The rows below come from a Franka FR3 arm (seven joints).
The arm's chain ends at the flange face. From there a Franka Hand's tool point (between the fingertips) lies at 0.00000 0.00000 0.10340 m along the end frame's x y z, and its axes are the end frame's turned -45 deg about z.
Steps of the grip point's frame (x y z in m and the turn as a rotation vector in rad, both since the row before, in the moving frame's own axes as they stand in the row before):
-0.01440, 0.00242, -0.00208, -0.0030, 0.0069, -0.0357
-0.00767, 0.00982, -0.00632, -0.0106, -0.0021, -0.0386
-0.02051, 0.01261, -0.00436, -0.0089, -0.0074, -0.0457
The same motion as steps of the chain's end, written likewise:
-0.00919, 0.01219, -0.00208, 0.0028, 0.0070, -0.0357
0.00088, 0.01145, -0.00631, -0.0090, 0.0060, -0.0386
-0.00572, 0.02223, -0.00435, -0.0115, 0.0011, -0.0457

